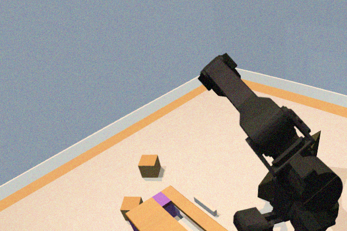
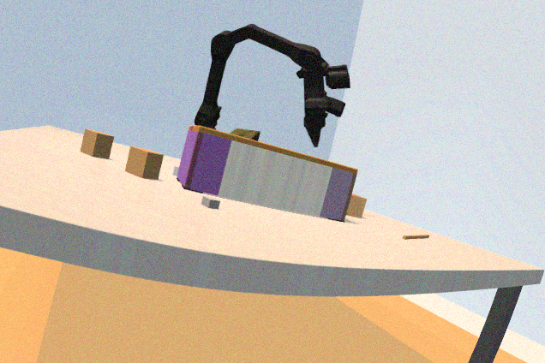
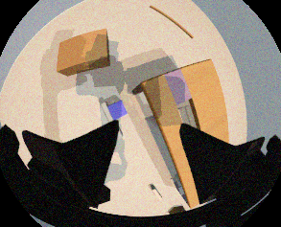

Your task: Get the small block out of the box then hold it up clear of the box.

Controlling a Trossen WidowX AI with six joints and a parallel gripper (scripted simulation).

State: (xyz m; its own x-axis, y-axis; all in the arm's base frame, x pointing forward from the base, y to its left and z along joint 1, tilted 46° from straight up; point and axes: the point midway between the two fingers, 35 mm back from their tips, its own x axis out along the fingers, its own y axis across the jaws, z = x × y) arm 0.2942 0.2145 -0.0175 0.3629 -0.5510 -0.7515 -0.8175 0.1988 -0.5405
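The blue block is 3 cm behind my gripper tip, 2 cm to the left of it and 15 cm below it. From my gripper tip the other things lie so: grey piece (28 cm ahead, 34 cm to the right, 16 cm below); then box (4 cm ahead, 15 cm to the right, 11 cm below); then brown strip (26 cm ahead, 21 cm to the left, 17 cm below).
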